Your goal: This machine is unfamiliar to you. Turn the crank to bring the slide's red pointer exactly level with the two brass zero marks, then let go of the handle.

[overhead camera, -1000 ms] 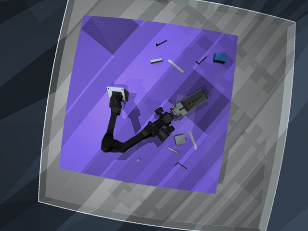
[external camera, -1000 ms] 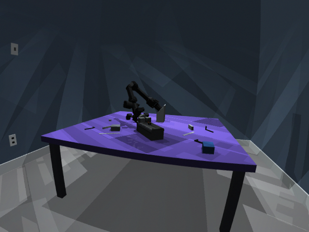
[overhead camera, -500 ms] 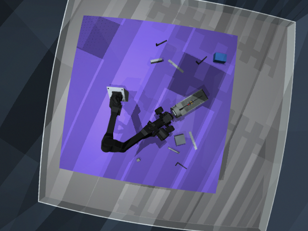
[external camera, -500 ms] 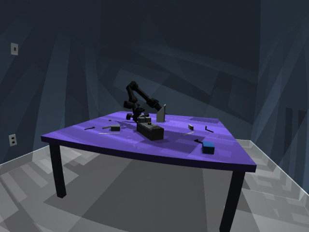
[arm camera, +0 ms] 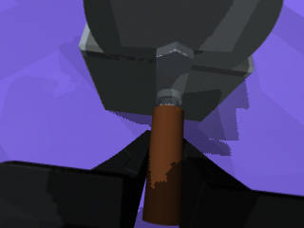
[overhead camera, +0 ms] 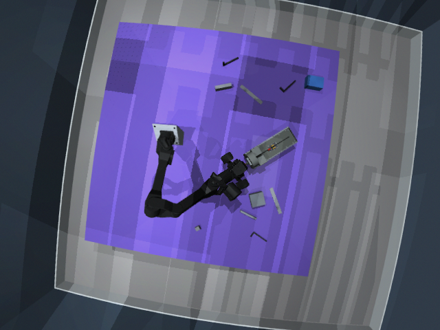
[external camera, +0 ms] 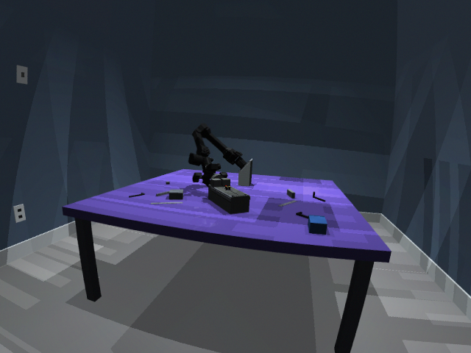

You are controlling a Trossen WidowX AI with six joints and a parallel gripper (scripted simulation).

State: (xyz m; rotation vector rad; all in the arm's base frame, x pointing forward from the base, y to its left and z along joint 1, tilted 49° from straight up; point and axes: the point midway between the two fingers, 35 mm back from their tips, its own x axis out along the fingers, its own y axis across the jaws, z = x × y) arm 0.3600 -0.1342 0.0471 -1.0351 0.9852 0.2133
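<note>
The red pointer is 11 cm ahead of my gripper tip, 9 cm to the left of it and 5 cm above it. Also, from my gripper tip: dark L-shaped key 10 cm ahead, 38 cm to the right, 3 cm below; brown crank handle 1 cm behind, 1 cm to the right, 3 cm above; grey block 9 cm ahead, 17 cm to the right, 2 cm below.
</note>
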